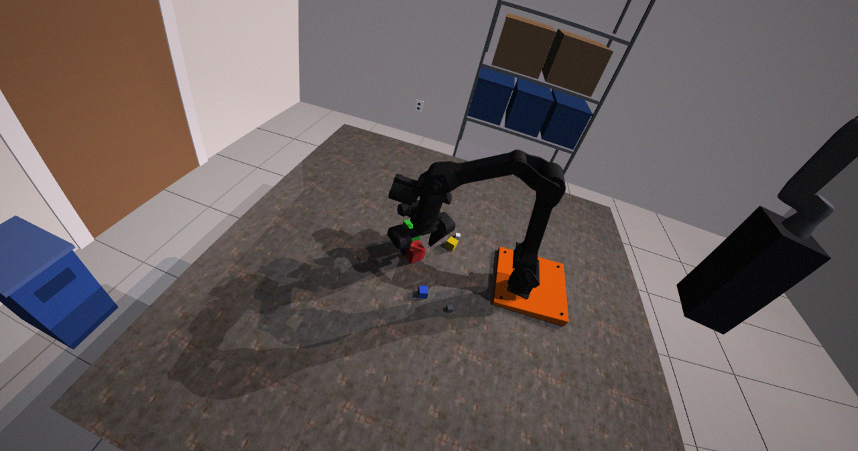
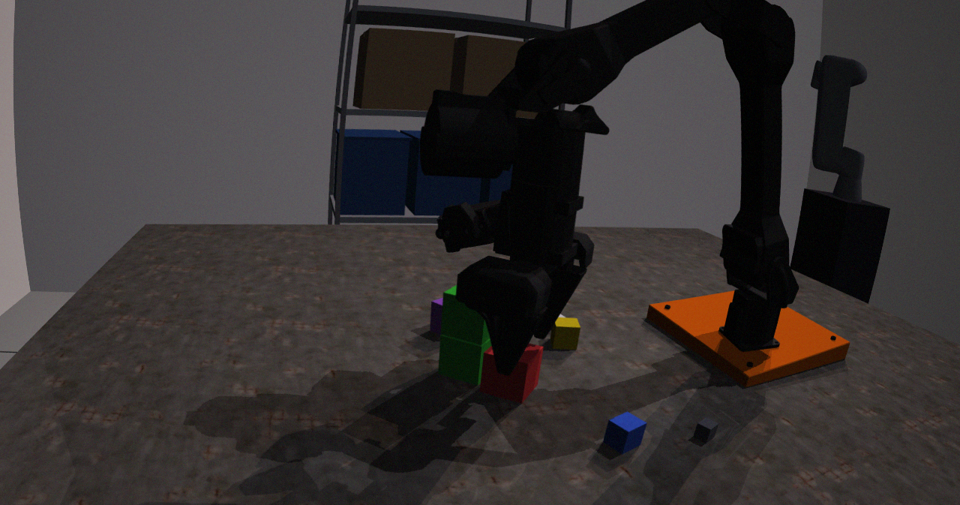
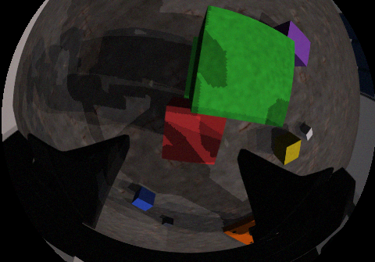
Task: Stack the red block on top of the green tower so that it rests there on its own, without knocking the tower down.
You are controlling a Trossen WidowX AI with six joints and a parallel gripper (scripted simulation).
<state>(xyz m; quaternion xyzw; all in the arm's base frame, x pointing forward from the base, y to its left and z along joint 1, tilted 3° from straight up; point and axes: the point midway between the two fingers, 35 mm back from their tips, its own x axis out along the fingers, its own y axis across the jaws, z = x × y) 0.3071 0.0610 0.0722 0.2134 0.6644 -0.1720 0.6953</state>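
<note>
Now: the red block 1 cm ahead of my gripper tip, 1 cm to the right of it and 2 cm below it. From my gripper tip the other things lie so: yellow cube 7 cm behind, 11 cm to the right, 3 cm below; then purple cube 5 cm ahead, 14 cm to the right, 2 cm below; then blue cube 7 cm behind, 10 cm to the left, 3 cm below.
</note>
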